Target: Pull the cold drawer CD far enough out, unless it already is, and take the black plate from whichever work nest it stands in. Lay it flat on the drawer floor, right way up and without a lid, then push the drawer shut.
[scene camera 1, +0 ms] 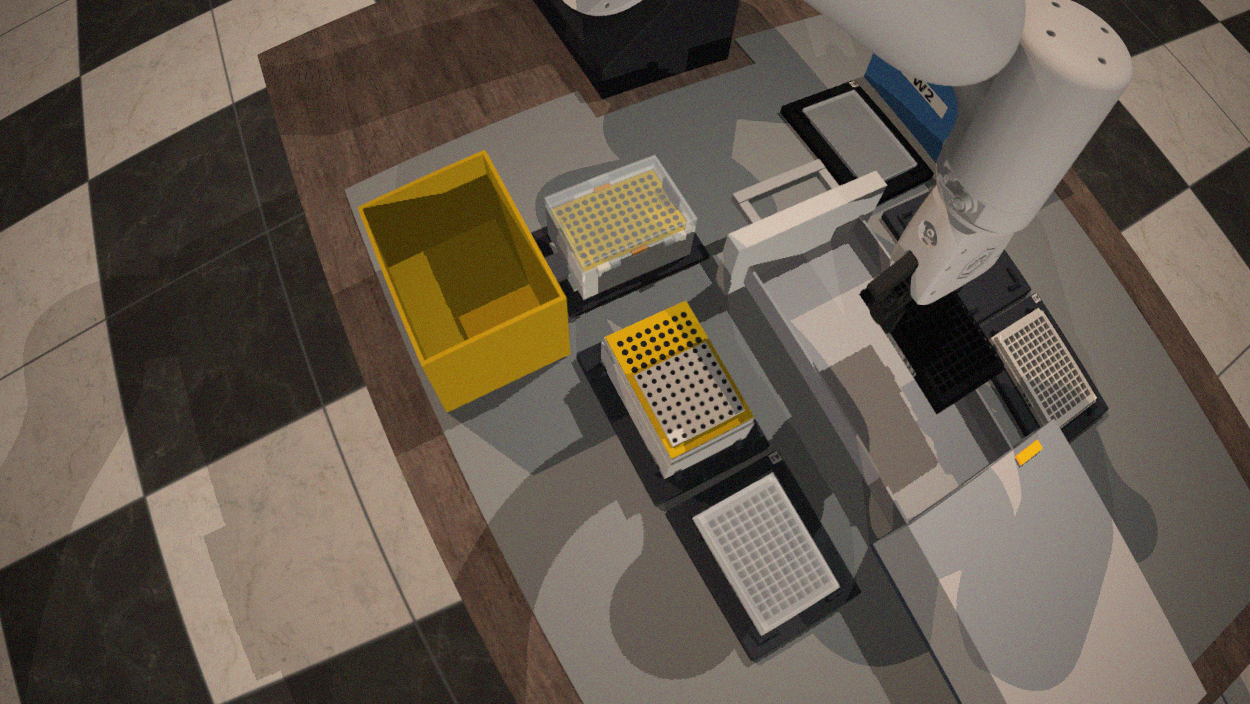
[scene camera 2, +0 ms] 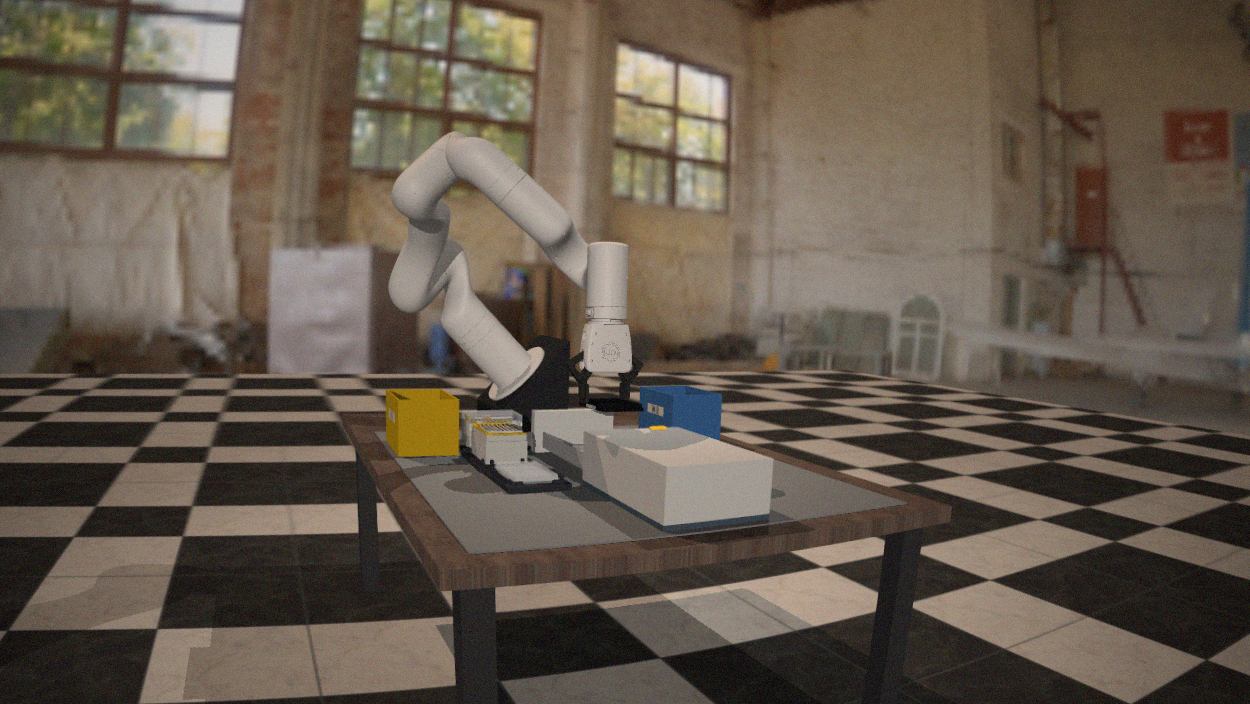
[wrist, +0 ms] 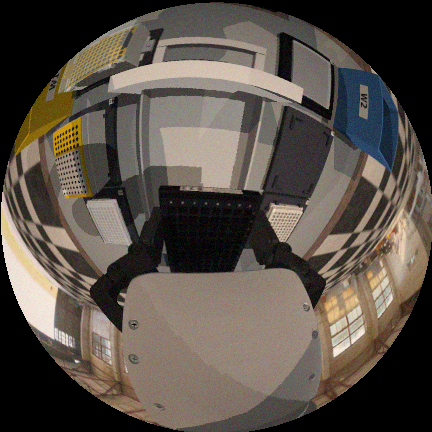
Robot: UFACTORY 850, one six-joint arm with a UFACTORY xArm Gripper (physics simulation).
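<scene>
The black plate (scene camera 1: 949,354) (scene camera 2: 616,405) (wrist: 207,235) is held level above the pulled-out drawer, well over its floor. It has no lid and its well side faces up. My gripper (scene camera 1: 925,321) (scene camera 2: 605,400) (wrist: 207,220) is shut on the plate's two long sides. The drawer (scene camera 1: 804,223) (scene camera 2: 572,428) (wrist: 200,75) stands open, its front panel away from the cabinet (scene camera 1: 1032,568) (scene camera 2: 699,476). The visible part of its floor holds nothing; the plate hides the rest in the wrist view. An empty dark nest (scene camera 1: 1005,275) (wrist: 300,150) lies beside the drawer.
A white plate (scene camera 1: 1045,362) (wrist: 285,220) sits in a nest close to the drawer's side. A yellow bin (scene camera 1: 502,354) (scene camera 2: 421,424), two tip boxes (scene camera 1: 677,384) (scene camera 1: 622,218) and another white plate (scene camera 1: 769,555) stand across the drawer. A blue bin (scene camera 1: 905,96) (scene camera 2: 682,411) (wrist: 350,100) stands beyond the nests.
</scene>
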